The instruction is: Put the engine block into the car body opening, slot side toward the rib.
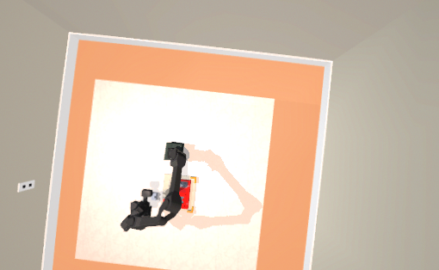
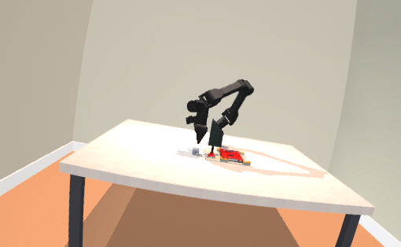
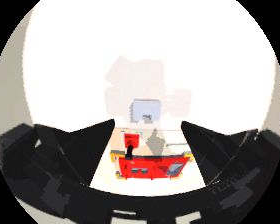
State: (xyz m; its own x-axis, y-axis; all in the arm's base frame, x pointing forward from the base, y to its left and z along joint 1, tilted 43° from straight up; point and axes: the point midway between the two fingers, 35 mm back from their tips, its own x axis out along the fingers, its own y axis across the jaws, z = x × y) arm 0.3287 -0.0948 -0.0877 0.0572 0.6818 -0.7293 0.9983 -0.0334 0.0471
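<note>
The grey engine block lies 5 cm below my gripper tip.
</note>
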